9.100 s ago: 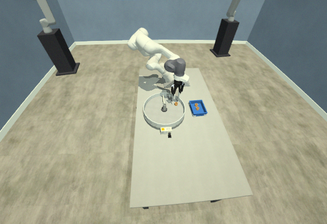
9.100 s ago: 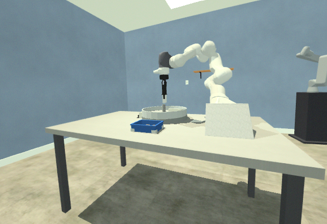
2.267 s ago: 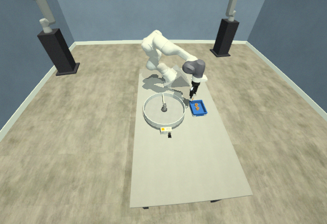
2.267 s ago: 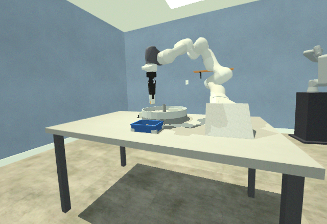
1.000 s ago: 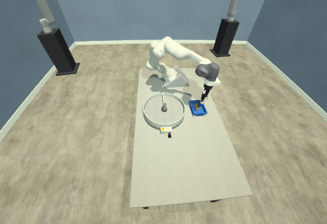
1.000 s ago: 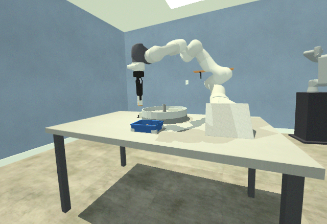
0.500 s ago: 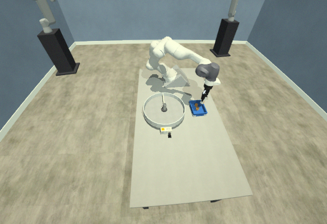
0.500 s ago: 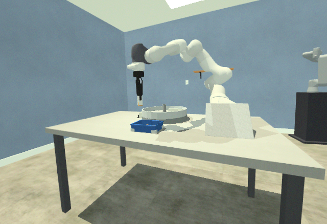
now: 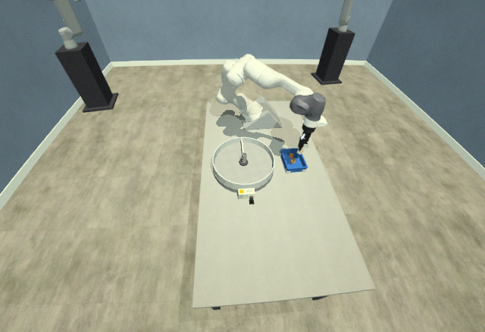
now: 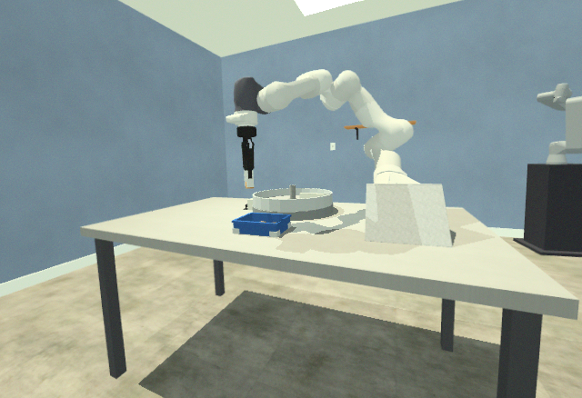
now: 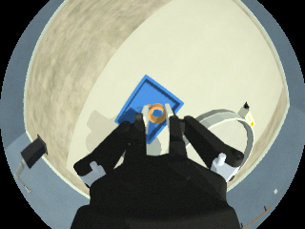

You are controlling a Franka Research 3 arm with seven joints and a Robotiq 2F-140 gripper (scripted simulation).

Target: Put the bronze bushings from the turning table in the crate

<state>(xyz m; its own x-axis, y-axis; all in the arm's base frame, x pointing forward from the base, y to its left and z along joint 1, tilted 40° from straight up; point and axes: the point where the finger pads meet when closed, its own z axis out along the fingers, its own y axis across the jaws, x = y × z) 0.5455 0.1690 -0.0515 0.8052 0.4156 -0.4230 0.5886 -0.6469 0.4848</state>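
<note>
The crate lies 18 cm below my hand and 5 cm behind it. Round my hand: turning table 36 cm to the right, 15 cm below, 8 cm behind.
</note>
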